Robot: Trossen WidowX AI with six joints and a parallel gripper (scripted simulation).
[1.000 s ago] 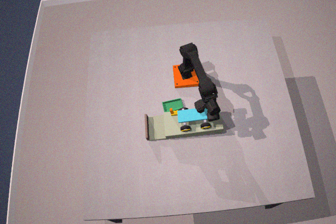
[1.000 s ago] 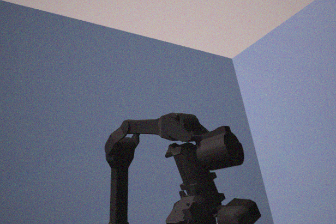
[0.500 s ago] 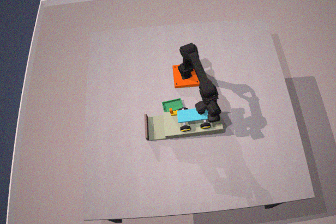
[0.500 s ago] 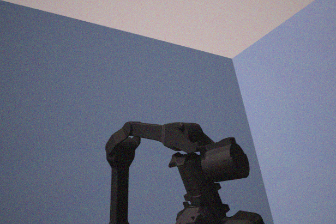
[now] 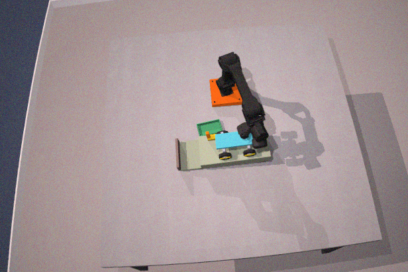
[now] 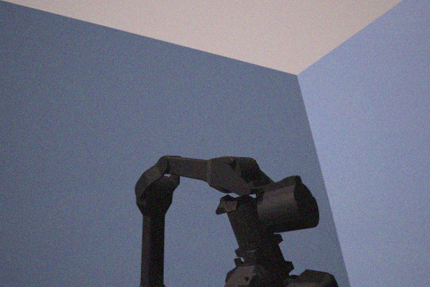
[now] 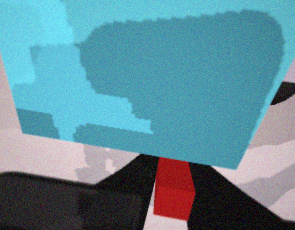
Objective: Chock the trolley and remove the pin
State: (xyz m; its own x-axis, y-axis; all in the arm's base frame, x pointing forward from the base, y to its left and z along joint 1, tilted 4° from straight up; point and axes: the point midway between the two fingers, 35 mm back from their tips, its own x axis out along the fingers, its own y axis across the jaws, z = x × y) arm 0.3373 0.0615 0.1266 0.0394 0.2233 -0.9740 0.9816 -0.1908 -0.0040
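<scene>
Now: the green tray 16 cm behind my gripper tip, 20 cm to the right of it and 14 cm below it. From my gripper tip the other things lie so: red-headed stop pin: right at my gripper tip; then blue trolley: 12 cm to the right, 2 cm below; then yellow chock: 8 cm behind, 21 cm to the right, 5 cm below.
</scene>
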